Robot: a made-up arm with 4 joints.
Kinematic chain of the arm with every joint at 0, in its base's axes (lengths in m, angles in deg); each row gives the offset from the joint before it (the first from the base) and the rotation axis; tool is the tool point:
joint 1: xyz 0 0 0.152 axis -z
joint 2: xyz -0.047 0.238 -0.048 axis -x
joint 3: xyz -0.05 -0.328 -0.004 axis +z
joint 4: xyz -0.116 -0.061 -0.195 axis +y
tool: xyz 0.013 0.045 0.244
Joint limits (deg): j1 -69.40..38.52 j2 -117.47..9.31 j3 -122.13..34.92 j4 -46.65..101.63
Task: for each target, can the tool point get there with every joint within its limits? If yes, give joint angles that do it. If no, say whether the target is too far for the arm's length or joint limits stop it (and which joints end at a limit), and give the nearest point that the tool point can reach.
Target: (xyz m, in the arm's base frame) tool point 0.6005 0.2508 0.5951
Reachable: no: joint limits stop it (at a limit: joint 1, joint 2, joint 3, joint 4) | nearest point 0.2149 0.2045 0.0445 | short by 0.674 m
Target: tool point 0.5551 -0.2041 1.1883
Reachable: no: too far | nearest point 0.0922 -0.2640 0.2152 | short by 1.079 m
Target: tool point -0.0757 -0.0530 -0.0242
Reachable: yes | joints 15.23 -21.35 14.85 35.11
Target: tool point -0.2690 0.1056 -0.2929
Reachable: yes | joints -16.51 -87.54 22.34 -10.60
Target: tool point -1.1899 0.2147 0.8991
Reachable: no: too far | nearest point -0.4133 0.0253 0.1596 | short by 1.089 m
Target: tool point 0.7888 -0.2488 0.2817
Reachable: no: joint limits stop it (at a limit: joint 1, joint 2) | nearest point 0.1876 -0.1498 0.0346 | short by 0.657 m
